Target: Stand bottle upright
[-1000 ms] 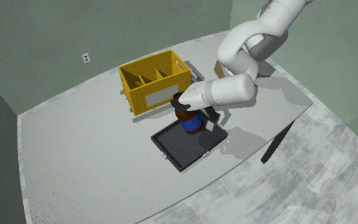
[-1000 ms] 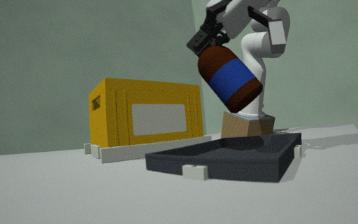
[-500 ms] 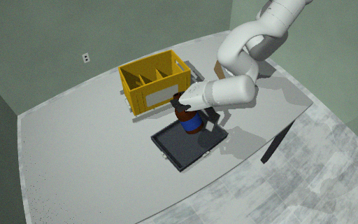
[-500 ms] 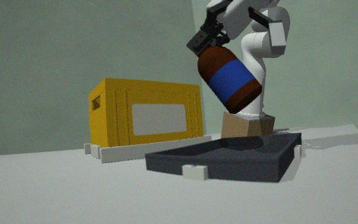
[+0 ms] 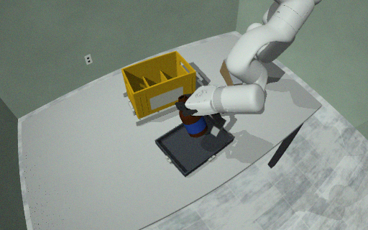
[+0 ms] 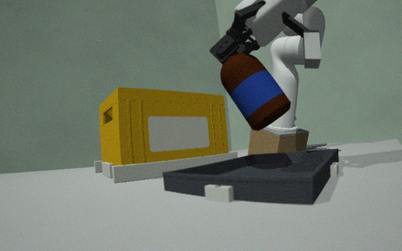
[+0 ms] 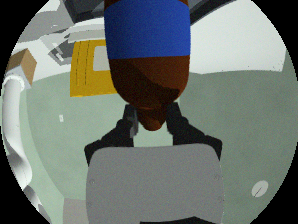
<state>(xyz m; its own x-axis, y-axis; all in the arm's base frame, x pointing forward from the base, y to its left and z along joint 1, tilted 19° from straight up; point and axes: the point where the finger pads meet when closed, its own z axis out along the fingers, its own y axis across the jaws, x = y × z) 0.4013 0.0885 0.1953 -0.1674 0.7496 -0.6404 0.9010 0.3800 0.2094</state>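
My hand is 5 cm above the brown bottle, 2 cm to the right of it and 1 cm past it. Also, from my hand: dark grey tray: 19 cm below, 4 cm to the left, 2 cm behind; then yellow crate: 25 cm to the right, 12 cm below, 1 cm behind.
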